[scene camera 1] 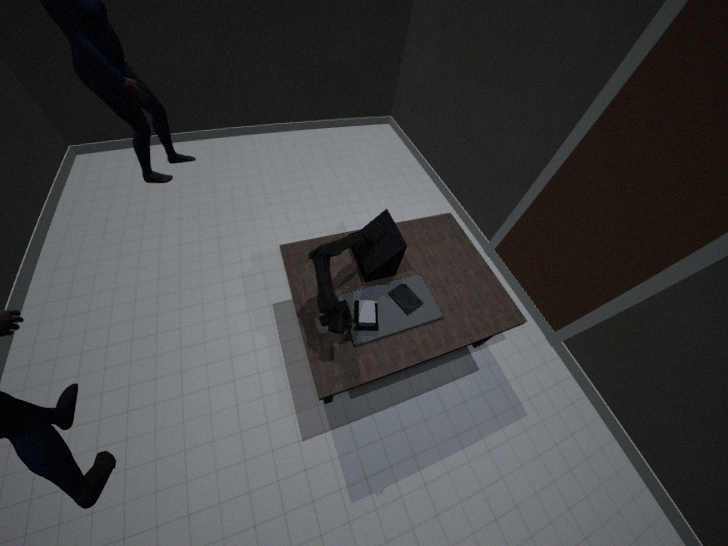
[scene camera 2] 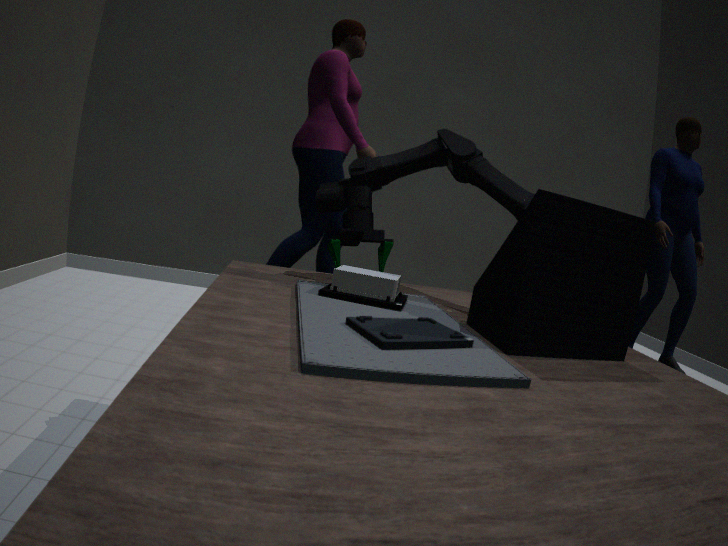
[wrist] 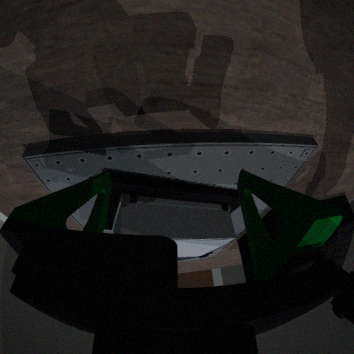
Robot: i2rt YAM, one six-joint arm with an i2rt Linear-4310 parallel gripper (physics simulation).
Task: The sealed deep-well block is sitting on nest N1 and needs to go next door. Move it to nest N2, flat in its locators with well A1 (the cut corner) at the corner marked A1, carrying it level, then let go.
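Places are measured from the arm's base along level axes (x ahead, y left, z up), in centimetres.
Pixels of known places: gripper, fingertip midpoint: (scene camera 1: 347,318) (wrist: 174,177); arm's base at its link origin: (scene camera 1: 371,240) (scene camera 2: 566,264).
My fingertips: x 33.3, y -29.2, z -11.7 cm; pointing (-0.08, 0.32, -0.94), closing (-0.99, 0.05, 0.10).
Observation:
Ahead of a thing's pixels: the offset from my fingertips to its middle. Level surfaces: height alone.
The white deep-well block {dy +10.3, dx +1.2, dz +0.5 cm} (scene camera 1: 367,312) (scene camera 2: 365,283) (wrist: 175,220) sits upright on the black nest N1 {dy +10.3, dx +1.2, dz -1.7 cm} (scene camera 1: 356,318) (scene camera 2: 352,299) (wrist: 172,186). The dark nest N2 {dy +35.4, dx +0.8, dz -1.9 cm} (scene camera 1: 405,297) (scene camera 2: 420,336) stands beside it with nothing on it and raised locators at its corners. My gripper (scene camera 1: 351,324) (scene camera 2: 359,268) (wrist: 174,177) is open, with its green fingers pointing down. In the scene camera 2 view the fingertips are near the height of the block's top, behind it. In the wrist view the block lies beyond the fingertips, between their lines. The cut corner and the A1 mark cannot be made out.
Both nests stand on a grey perforated board {dy +25.5, dx +1.5, dz -3.4 cm} (scene camera 1: 391,320) (scene camera 2: 329,352) (wrist: 125,163) on the wooden table {dz -4.1 cm} (scene camera 1: 470,282) (scene camera 2: 376,458) (wrist: 270,75). The black angular arm base (scene camera 1: 379,249) (scene camera 2: 570,282) stands by the board. People stand beyond the table.

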